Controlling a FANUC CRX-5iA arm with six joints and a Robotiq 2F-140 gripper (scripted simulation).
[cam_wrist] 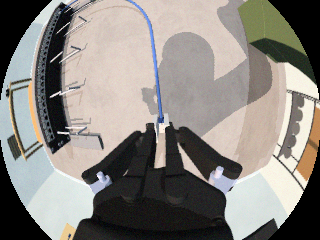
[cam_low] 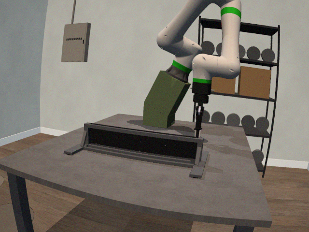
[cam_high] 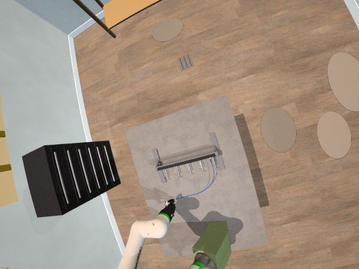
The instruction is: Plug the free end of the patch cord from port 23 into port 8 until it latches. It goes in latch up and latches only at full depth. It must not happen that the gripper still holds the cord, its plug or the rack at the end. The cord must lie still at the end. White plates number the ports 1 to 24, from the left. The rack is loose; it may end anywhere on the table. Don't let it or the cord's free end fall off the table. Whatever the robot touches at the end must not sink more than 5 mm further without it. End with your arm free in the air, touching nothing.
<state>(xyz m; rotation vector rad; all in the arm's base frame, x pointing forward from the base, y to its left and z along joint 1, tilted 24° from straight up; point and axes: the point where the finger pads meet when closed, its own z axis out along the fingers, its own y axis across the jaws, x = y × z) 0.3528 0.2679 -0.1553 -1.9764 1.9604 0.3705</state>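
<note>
My gripper is now 30 mm above the plug and 10 mm to the right of it.
</note>
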